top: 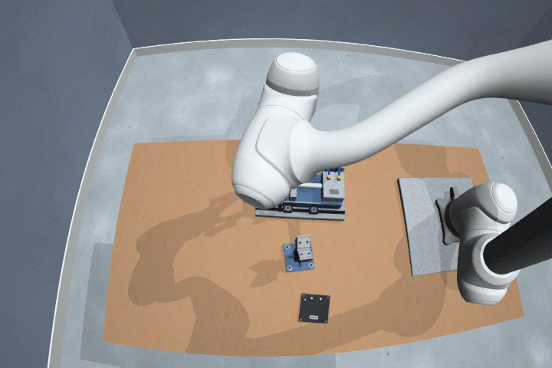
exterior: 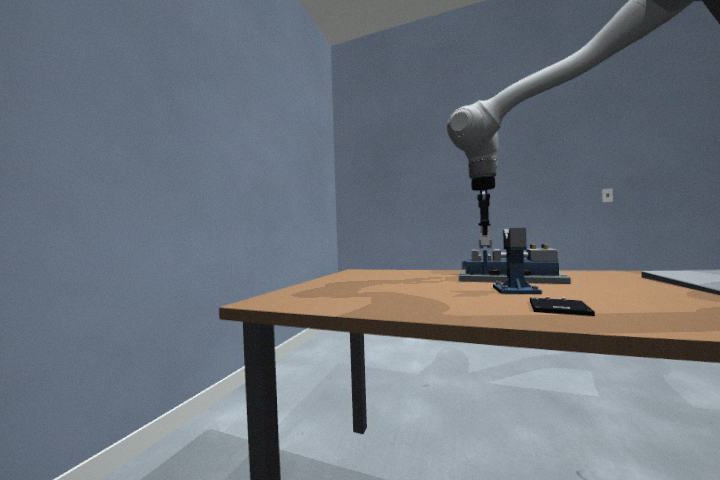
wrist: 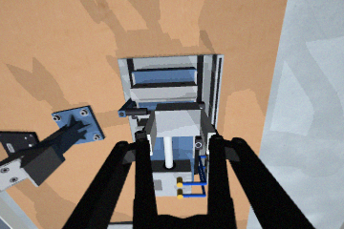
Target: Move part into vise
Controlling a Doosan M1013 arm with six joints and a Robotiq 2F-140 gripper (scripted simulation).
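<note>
Now: hand 3 cm above the part. Round my hand: cylinder rod: 8 cm behind, 3 cm to the left, 6 cm below; work stop: 1 cm ahead, 7 cm to the left, 5 cm below; fixed jaw: 3 cm ahead, 2 cm to the left, 6 cm below.
</note>
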